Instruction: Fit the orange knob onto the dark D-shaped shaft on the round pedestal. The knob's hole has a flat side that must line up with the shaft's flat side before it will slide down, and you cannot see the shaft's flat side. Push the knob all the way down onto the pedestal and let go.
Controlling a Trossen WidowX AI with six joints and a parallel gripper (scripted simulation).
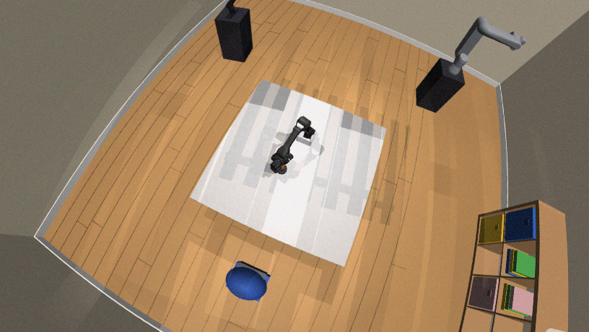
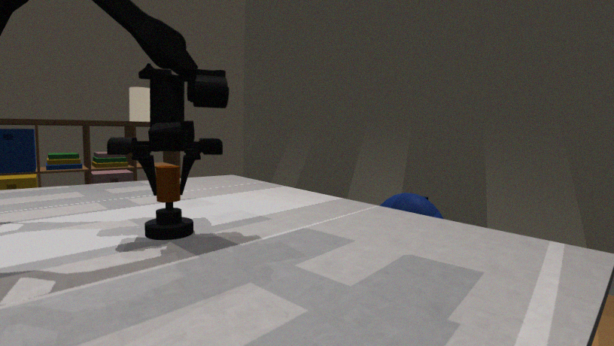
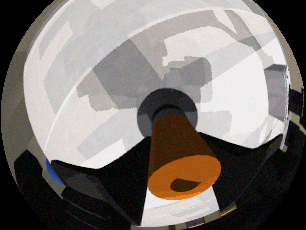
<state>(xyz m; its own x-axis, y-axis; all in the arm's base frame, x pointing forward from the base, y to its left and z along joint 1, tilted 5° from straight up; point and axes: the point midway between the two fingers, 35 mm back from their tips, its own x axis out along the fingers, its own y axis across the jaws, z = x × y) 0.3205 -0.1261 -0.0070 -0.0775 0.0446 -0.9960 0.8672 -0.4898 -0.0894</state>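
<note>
The orange knob is 2 cm above my gripper tip. The rest, counted from my gripper tip: dark pedestal 4 cm below.
</note>
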